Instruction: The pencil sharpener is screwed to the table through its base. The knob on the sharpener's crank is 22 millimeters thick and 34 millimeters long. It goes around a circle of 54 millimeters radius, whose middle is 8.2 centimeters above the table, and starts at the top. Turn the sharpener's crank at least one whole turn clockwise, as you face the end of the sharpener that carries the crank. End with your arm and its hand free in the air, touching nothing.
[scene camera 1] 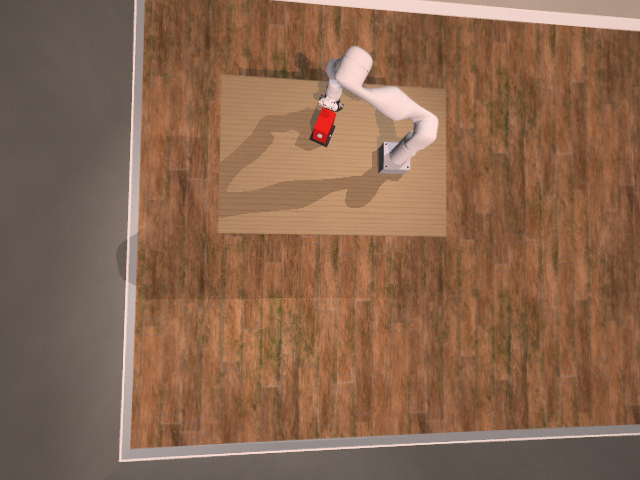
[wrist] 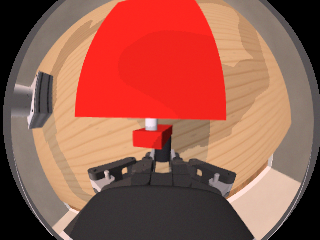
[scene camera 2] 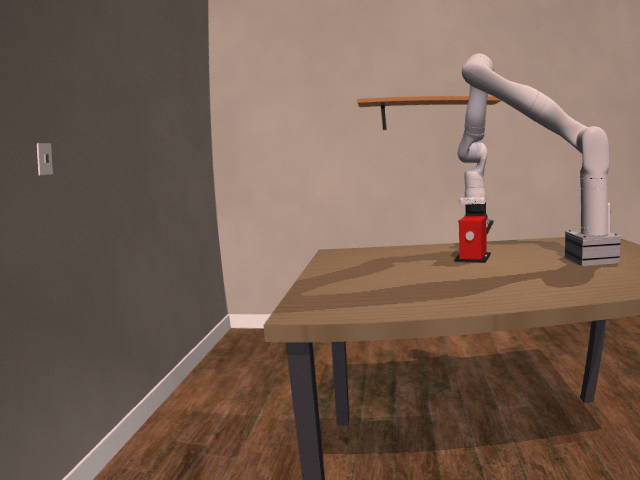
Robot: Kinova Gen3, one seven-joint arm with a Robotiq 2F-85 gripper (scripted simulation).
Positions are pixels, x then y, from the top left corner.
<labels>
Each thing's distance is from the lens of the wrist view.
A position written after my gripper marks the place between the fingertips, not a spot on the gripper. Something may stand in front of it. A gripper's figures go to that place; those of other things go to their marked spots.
my gripper (wrist: 162,155): 17 cm
red pencil sharpener (wrist: 138,66): 5 cm
</labels>
